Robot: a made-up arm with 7 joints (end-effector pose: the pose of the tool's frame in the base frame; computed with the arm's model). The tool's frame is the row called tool. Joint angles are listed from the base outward.
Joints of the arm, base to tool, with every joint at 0 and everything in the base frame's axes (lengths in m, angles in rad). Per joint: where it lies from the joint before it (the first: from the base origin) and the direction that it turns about. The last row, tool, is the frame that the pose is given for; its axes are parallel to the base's.
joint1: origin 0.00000 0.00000 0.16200 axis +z
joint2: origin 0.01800 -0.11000 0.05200 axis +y
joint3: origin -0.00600 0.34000 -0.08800 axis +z
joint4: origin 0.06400 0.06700 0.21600 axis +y
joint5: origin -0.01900 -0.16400 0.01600 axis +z
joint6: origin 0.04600 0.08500 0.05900 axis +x
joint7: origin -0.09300 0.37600 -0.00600 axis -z
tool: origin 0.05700 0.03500 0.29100
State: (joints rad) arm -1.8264 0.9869 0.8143 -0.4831 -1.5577 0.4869 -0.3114
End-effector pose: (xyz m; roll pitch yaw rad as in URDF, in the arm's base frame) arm 0.0518 -0.7389 0.5182 0.3873 0.5685 -2.4867
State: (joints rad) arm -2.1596 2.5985 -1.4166 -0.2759 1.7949 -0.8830 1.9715
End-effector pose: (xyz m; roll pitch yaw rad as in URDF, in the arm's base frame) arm 0.3458 -0.5790 0.3689 -1.8201 0.7024 -2.8250
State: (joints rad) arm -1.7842 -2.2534 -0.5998 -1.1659 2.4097 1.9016 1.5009
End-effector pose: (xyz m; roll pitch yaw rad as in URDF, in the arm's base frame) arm 0.4430 0.1770 -0.0800 0.9122 -0.9152 -3.1020
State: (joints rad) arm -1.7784 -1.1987 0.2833 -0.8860 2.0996 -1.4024 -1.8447
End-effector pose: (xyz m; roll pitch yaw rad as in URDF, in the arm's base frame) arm -0.2110 -0.3492 0.2574 2.4702 -0.5455 -1.8926
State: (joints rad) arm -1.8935 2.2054 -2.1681 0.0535 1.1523 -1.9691 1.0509
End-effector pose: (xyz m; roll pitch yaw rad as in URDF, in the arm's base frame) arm 0.4118 0.0785 0.2699 3.0502 1.1167 -2.5869
